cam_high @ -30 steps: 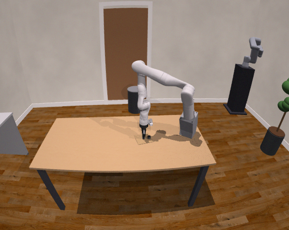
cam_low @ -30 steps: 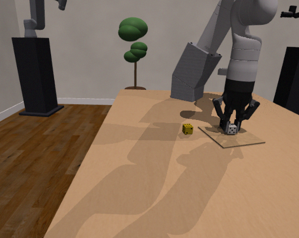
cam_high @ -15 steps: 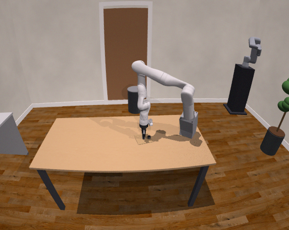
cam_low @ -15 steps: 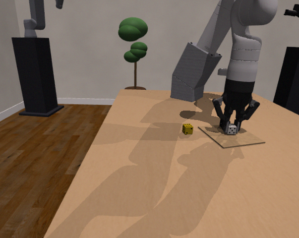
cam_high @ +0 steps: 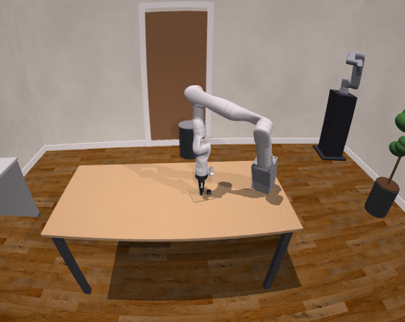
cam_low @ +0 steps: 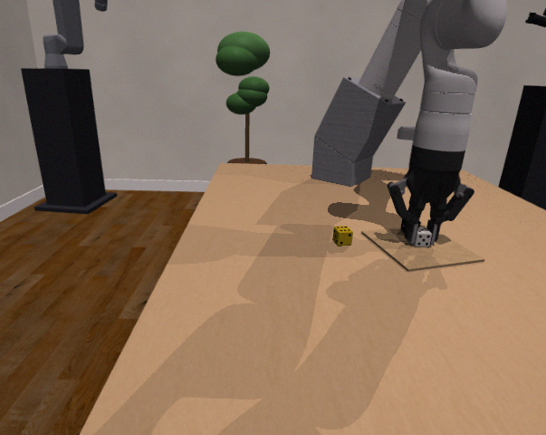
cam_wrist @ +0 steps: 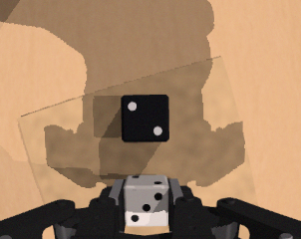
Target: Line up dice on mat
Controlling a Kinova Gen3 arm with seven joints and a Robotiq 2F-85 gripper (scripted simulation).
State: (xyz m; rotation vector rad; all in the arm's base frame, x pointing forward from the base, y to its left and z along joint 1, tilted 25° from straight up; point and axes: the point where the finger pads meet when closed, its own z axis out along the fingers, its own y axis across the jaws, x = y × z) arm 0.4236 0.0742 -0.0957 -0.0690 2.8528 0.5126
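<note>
Right now the white die is 10 mm below my hand. Round my hand: yellow die (10 mm ahead, 130 mm to the right, 10 mm below); tan mat (20 mm below); black die (50 mm behind, 10 mm below).
</note>
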